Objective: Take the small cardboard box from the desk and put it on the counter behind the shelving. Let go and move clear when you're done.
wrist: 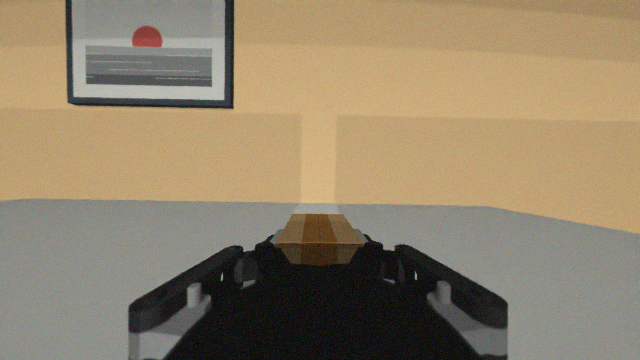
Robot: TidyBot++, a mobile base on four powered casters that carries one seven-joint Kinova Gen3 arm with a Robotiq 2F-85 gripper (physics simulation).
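Note:
The small cardboard box is brown with a darker band down its middle. It is at the lower centre of the wrist view, at the far end of the gripper. My gripper has one finger against each side of the box and is shut on it. The box's lower part is hidden behind the dark gripper body. Whether the box rests on the desk or is raised cannot be told. The counter and the shelving do not show in the wrist view.
A plain grey surface spreads on both sides of the gripper. A tan wall stands behind it, with a lighter vertical strip. A dark-framed picture with a red sun hangs on the wall at the upper left.

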